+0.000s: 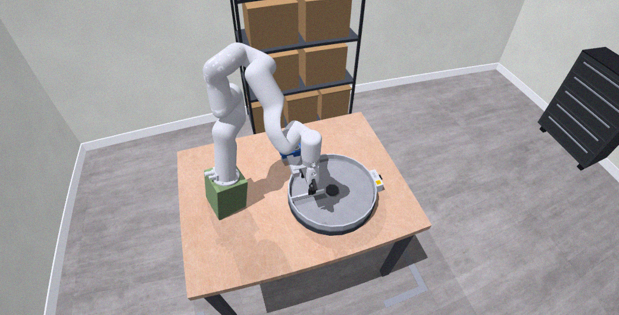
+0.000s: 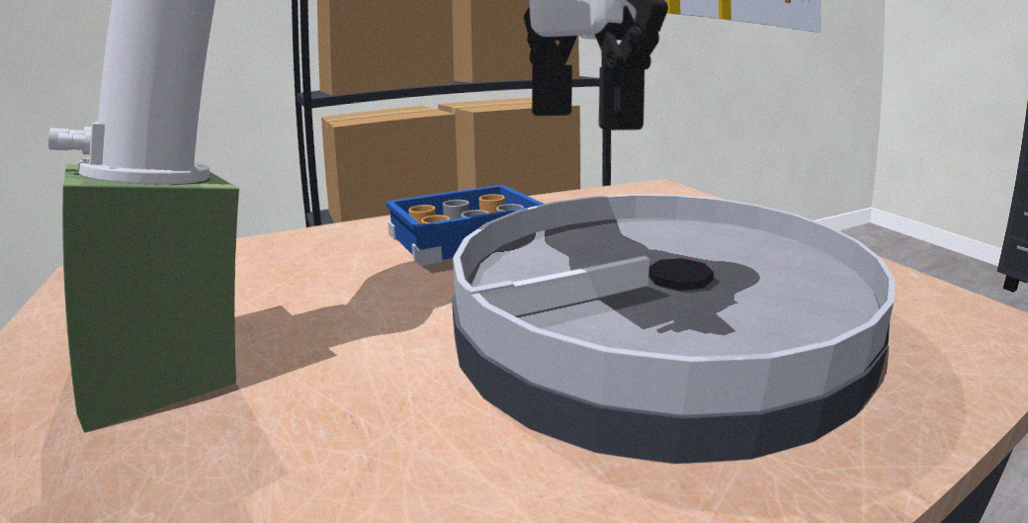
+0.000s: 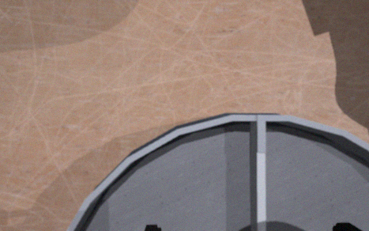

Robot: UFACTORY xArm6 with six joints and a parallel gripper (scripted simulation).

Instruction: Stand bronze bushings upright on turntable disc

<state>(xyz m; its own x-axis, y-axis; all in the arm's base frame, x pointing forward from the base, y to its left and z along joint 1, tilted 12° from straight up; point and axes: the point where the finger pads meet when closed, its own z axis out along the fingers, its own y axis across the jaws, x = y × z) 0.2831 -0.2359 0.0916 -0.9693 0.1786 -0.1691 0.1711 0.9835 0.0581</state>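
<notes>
Now: hand 13 cm short of the blue crate, 39 cm to the right of it and 20 cm above it. From my hand the other things lie so: turntable disc: 14 cm ahead, 2 cm to the left, 17 cm below.
</notes>
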